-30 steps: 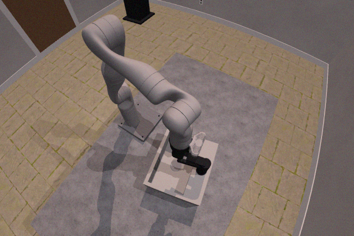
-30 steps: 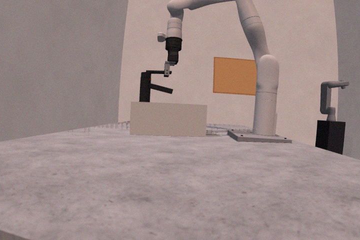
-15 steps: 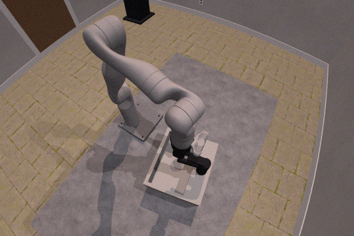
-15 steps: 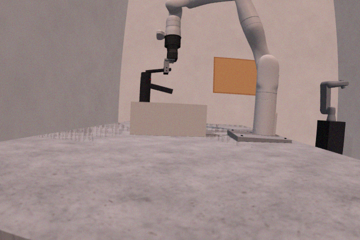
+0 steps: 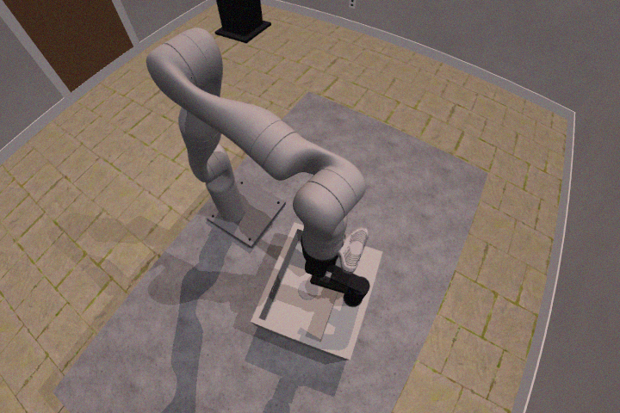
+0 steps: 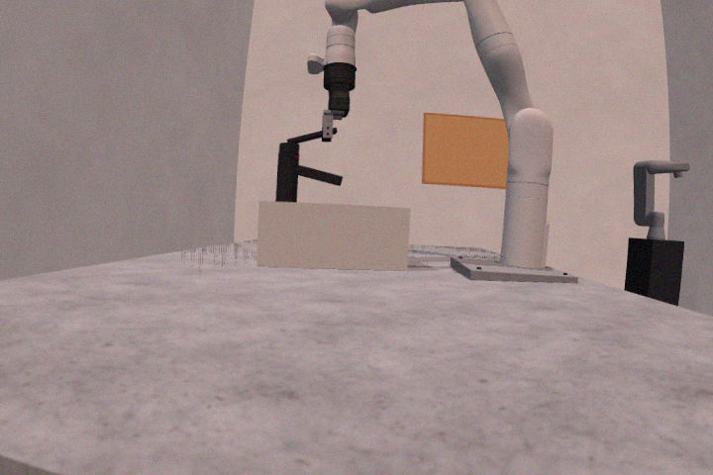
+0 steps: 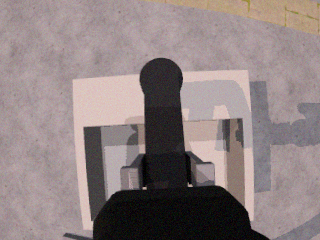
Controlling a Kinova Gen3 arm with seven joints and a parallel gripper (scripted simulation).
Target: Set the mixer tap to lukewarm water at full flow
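Now: the lever 3 cm ahead of my hand, 1 cm to the left of it and 1 cm below it. From my hand the other things lie so: black mixer tap: 6 cm ahead, 1 cm to the left, 6 cm below; sink basin: 3 cm behind, 1 cm to the right, 26 cm below.
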